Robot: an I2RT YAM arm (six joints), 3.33 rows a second.
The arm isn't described. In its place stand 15 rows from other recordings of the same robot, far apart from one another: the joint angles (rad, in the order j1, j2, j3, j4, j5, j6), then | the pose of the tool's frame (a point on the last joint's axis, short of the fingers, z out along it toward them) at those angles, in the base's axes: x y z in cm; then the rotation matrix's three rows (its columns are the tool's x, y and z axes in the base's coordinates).
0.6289 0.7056 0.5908 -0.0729 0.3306 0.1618 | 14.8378 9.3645 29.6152; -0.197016 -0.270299 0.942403; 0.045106 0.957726 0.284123; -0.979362 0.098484 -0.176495
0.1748 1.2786 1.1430 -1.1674 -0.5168 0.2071 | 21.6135 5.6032 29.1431; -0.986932 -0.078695 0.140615; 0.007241 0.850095 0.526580; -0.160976 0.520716 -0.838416
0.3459 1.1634 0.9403 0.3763 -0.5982 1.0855 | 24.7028 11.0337 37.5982; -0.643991 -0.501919 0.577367; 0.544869 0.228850 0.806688; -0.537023 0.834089 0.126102
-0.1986 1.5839 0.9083 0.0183 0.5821 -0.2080 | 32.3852 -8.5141 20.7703; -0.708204 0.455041 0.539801; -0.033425 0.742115 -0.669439; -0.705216 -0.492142 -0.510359
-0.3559 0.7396 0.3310 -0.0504 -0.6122 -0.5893 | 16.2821 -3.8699 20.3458; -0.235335 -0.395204 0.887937; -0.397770 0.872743 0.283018; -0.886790 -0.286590 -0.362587
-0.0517 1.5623 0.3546 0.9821 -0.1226 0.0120 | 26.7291 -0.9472 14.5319; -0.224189 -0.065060 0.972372; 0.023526 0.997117 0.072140; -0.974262 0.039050 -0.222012
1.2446 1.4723 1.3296 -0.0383 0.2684 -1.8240 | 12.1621 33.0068 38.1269; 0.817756 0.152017 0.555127; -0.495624 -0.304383 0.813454; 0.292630 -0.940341 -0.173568
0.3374 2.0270 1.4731 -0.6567 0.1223 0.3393 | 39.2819 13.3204 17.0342; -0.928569 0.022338 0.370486; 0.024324 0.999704 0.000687; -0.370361 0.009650 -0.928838
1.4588 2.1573 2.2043 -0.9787 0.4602 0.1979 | 6.8372 46.6466 31.9830; -0.257185 -0.826306 0.501072; -0.710593 0.513109 0.481431; -0.654914 -0.232242 -0.719132
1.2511 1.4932 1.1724 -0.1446 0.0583 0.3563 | 11.1603 33.0516 30.7232; -0.457048 -0.823662 0.335690; -0.272604 0.488973 0.828609; -0.846637 0.287204 -0.448018
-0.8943 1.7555 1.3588 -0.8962 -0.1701 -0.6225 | 22.2299 -26.7250 22.8788; -0.920262 0.249707 0.301272; 0.228315 0.967925 -0.104849; -0.317790 -0.027704 -0.947756
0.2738 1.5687 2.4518 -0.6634 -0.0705 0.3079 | 22.6028 6.6086 62.8765; 0.098152 -0.383698 0.918228; 0.341568 0.879622 0.331055; -0.934718 0.281144 0.217395
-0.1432 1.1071 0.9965 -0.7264 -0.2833 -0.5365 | 22.3619 -2.2189 30.1877; -0.607099 -0.417178 0.676308; -0.408296 0.893927 0.184901; -0.681707 -0.163880 -0.713035
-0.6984 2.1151 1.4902 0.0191 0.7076 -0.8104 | 34.7819 -32.2228 18.7141; -0.951123 0.302830 0.060482; 0.079586 0.429613 -0.899499; -0.298380 -0.850721 -0.432716
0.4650 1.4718 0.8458 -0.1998 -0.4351 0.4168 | 26.1114 14.7787 20.3157; -0.868818 -0.339391 0.360512; -0.025151 0.757425 0.652438; -0.494492 0.557782 -0.666600
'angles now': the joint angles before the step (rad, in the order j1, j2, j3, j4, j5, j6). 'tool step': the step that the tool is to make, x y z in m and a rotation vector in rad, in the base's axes. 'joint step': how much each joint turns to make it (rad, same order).
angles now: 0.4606 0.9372 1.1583 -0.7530 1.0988 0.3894
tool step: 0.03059 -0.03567 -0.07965 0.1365 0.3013 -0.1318
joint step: -0.2702 0.0951 -0.1701 -0.0985 -0.2505 0.1444
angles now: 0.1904 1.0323 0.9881 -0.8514 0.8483 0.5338
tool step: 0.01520 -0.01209 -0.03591 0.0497 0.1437 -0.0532
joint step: -0.0799 0.0951 -0.0555 -0.0029 -0.0733 0.0260
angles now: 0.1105 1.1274 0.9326 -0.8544 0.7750 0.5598
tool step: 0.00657 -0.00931 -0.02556 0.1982 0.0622 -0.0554
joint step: -0.0706 0.0644 -0.0291 -0.0170 -0.1876 0.0998
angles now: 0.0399 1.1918 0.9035 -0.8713 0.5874 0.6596
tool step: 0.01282 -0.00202 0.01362 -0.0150 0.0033 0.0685
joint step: -0.0138 0.0323 0.0673 0.0139 -0.0213 -0.0966
